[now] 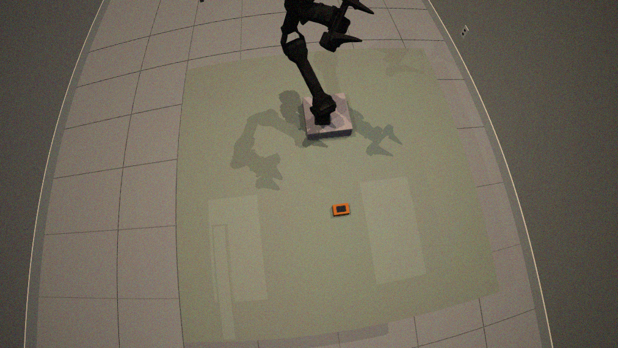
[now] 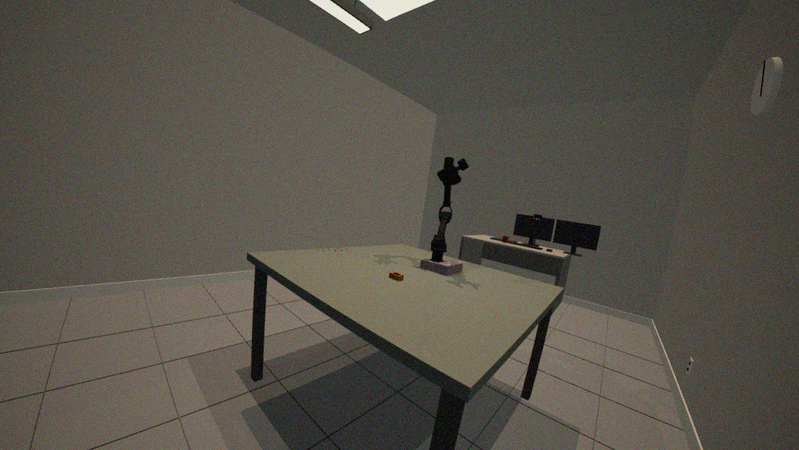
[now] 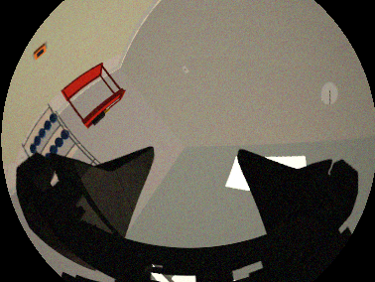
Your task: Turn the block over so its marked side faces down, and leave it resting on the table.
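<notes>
Right now my gripper tip is 590 mm above the block, 320 mm short of it and 20 mm to the left of it.
</notes>
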